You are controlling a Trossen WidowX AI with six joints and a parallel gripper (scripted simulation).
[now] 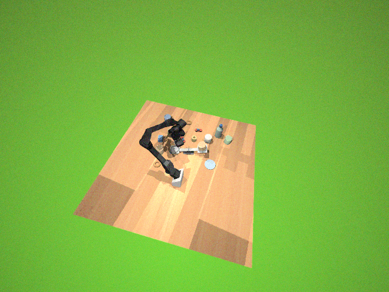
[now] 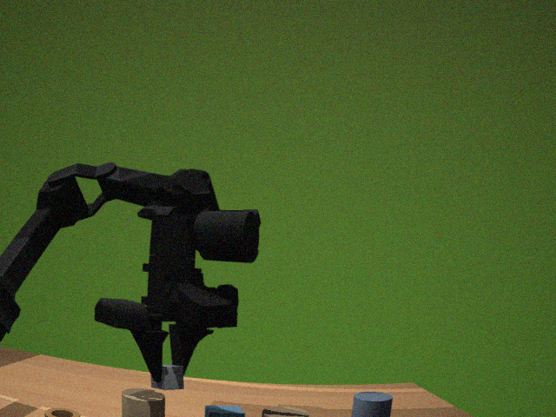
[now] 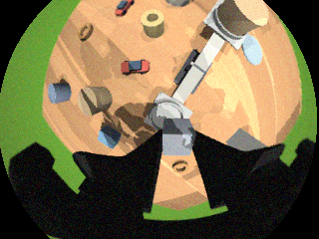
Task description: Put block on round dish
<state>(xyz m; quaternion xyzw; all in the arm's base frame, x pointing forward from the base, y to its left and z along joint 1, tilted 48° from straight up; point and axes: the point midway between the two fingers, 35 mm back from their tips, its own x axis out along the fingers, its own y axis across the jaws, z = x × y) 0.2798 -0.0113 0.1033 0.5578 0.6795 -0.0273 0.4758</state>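
Right now my gripper tip is 33 cm to the left of the pale blue round dish, 13 cm above it and 9 cm past it. The rest, counted from my gripper tip: blue block: 18 cm to the left, 11 cm below, 10 cm ahead; grey balance: 11 cm to the right, 9 cm below, 1 cm ahead; grey block: right at my gripper tip.
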